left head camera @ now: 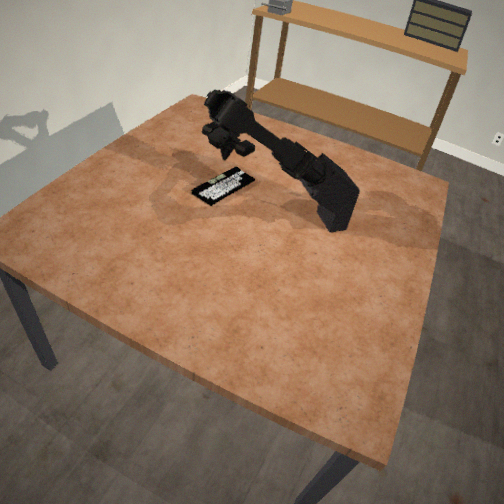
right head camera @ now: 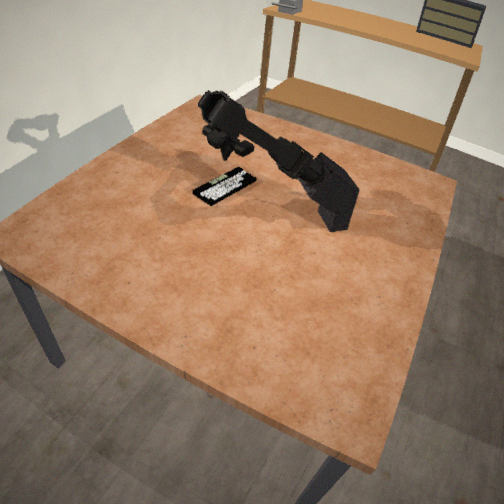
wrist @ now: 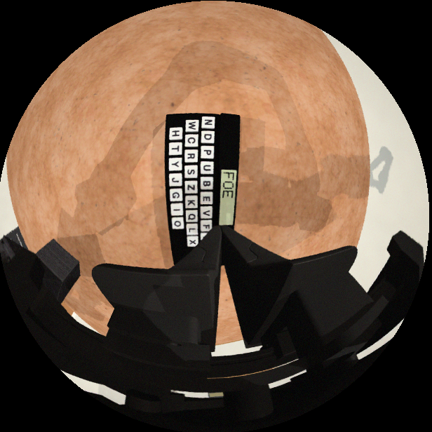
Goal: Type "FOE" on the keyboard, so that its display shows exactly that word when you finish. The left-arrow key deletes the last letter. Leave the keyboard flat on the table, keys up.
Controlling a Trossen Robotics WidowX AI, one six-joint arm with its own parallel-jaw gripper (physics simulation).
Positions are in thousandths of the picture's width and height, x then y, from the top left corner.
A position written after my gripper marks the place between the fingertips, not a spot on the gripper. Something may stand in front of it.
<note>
I see my gripper (left head camera: 445,316) and a black keyboard (left head camera: 447,366).
My gripper also shows in the right head camera view (right head camera: 447,318) and in the wrist view (wrist: 508,536).
</note>
